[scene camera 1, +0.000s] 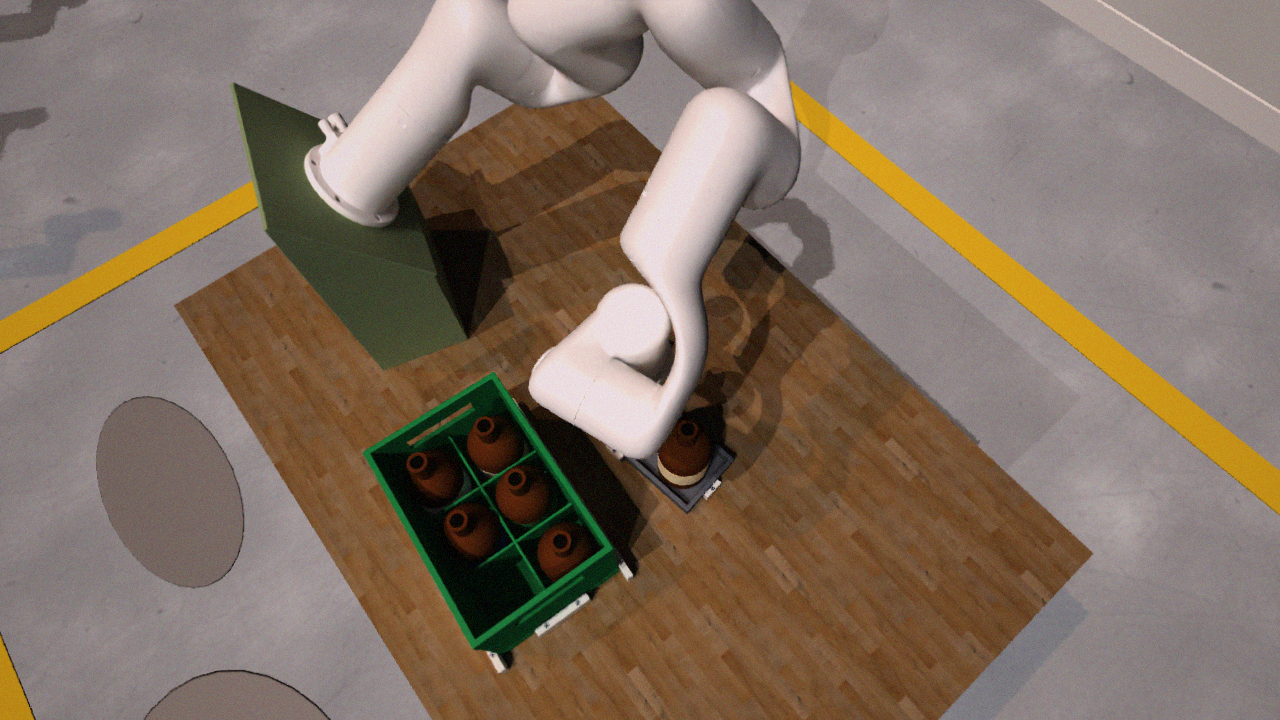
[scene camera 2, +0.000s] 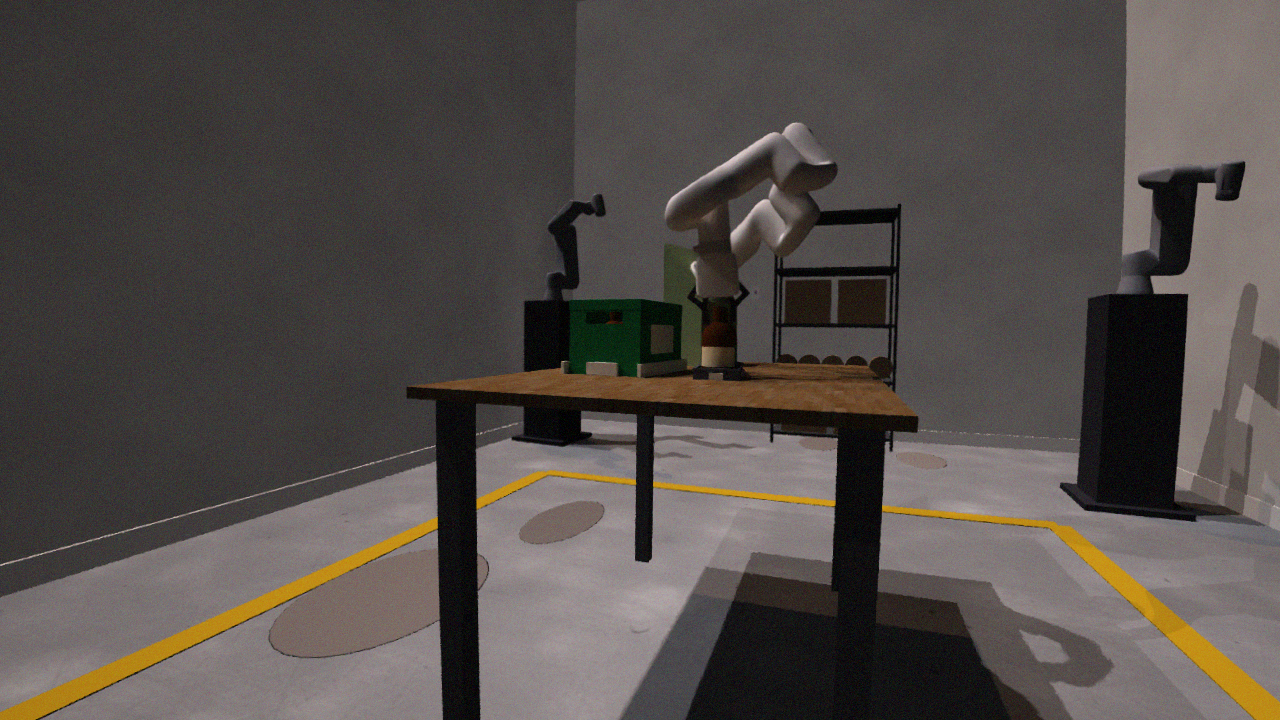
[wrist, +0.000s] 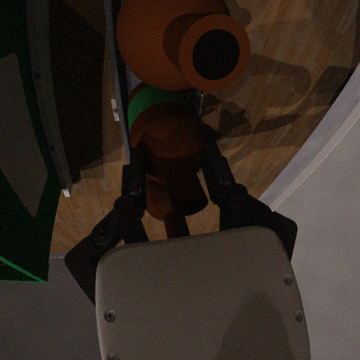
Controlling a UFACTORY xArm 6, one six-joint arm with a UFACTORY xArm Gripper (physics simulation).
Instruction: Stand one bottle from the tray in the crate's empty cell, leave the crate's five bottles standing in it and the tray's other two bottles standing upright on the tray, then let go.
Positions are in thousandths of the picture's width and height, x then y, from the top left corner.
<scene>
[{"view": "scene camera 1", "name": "cream-label bottle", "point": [533, 641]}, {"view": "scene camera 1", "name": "cream-label bottle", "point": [386, 616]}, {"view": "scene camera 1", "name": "green-banded brown bottle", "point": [410, 687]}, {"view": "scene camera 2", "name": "cream-label bottle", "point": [561, 472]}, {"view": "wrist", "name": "my gripper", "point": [482, 432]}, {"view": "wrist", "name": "cream-label bottle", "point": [440, 571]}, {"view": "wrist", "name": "green-label bottle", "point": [476, 146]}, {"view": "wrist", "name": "green-banded brown bottle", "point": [449, 343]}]
</scene>
